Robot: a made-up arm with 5 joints.
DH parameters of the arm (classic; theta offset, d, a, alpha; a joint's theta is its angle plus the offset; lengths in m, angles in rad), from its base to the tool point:
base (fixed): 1.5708 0.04 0 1.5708
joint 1: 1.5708 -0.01 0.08 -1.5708
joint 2: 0 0.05 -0.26 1.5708
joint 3: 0 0.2 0.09 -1.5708
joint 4: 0 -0.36 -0.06 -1.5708
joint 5: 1.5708 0.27 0 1.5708
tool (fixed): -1.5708 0 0 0
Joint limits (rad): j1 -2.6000..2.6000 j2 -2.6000..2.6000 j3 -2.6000..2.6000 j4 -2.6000..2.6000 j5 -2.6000..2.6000
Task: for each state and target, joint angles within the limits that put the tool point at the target. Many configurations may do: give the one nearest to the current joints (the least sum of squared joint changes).
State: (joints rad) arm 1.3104 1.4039 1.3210 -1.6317 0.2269
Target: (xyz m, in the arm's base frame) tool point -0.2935 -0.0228 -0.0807
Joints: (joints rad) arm 1.7066 2.2539 0.9141 -1.5970 0.2269
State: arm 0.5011 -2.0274 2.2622 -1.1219 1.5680
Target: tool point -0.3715 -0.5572 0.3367
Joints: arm 0.0324 -2.5952 2.6000 -1.7423 1.5680
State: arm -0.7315 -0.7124 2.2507 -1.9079 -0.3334
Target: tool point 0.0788 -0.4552 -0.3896
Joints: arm 0.2520 -0.6754 2.3442 -2.1925 -0.3334
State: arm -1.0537 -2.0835 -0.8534 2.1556 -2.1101
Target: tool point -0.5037 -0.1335 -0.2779
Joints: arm -1.4830 -1.9166 -0.0437 2.1291 -2.1101
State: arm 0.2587 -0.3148 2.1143 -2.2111 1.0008
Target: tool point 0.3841 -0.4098 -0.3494
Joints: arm 0.3580 0.0909 2.5872 -2.4293 1.0008
